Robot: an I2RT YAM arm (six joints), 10 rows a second.
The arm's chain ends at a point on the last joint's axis. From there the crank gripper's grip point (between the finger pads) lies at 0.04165 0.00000 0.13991 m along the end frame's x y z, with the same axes.
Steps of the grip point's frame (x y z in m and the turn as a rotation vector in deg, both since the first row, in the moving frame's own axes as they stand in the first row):
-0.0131 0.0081 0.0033 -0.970 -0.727 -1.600
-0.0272 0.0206 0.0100 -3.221 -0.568 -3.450
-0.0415 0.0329 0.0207 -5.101 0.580 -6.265
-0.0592 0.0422 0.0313 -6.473 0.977 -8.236
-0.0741 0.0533 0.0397 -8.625 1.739 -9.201
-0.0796 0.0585 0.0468 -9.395 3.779 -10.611
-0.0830 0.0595 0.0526 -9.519 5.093 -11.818
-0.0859 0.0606 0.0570 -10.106 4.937 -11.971
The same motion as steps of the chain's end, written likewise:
-0.0113 0.0069 0.0028 -0.970 -0.727 -1.600
-0.0260 0.0152 0.0097 -3.221 -0.568 -3.450
-0.0433 0.0251 0.0215 -5.101 0.580 -6.265
-0.0623 0.0326 0.0326 -6.473 0.977 -8.236
-0.0794 0.0395 0.0421 -8.625 1.739 -9.201
-0.0900 0.0445 0.0511 -9.395 3.779 -10.611
-0.0966 0.0466 0.0580 -9.519 5.093 -11.818
-0.0993 0.0464 0.0625 -10.106 4.937 -11.971

